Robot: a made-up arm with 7 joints.
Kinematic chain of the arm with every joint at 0, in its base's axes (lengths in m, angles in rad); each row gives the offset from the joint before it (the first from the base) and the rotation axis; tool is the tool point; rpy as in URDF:
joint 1: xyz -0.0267 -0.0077 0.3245 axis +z
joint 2: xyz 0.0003 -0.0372 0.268 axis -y
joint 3: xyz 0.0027 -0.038 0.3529 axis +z
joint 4: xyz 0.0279 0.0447 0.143 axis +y
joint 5: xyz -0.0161 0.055 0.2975 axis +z
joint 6: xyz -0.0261 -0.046 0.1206 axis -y
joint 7: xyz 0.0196 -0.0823 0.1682 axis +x
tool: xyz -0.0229 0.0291 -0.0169 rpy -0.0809 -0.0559 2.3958
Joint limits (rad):
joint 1: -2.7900..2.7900
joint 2: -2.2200..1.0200
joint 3: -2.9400..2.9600
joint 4: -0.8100..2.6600
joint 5: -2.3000..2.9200
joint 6: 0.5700..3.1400
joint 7: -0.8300..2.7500
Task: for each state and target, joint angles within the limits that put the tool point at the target. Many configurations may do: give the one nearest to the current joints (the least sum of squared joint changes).
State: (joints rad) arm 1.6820 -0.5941 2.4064 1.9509 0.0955 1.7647 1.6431
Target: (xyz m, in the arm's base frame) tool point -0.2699 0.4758 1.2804
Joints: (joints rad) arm 1.6308 -0.9415 2.3266 1.4047 -0.0462 1.5878 1.6768
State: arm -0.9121 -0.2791 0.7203 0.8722 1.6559 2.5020 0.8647
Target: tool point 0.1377 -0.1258 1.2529
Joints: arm -0.9687 0.0589 0.6789 0.7166 1.5651 2.5113 0.8648
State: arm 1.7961 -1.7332 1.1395 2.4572 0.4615 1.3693 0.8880
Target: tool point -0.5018 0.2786 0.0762
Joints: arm 1.9324 -1.9345 0.9926 1.7584 0.2442 1.2440 0.9600
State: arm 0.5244 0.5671 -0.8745 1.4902 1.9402 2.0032 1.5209
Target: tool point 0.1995 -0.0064 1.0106
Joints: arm 0.8147 0.4516 -0.3523 1.5715 2.2638 2.1783 1.5375
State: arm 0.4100 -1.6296 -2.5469 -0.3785 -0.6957 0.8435 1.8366
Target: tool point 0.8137 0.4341 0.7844
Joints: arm 0.3601 -0.9732 -2.4121 -0.4019 -0.5626 0.9737 1.8312
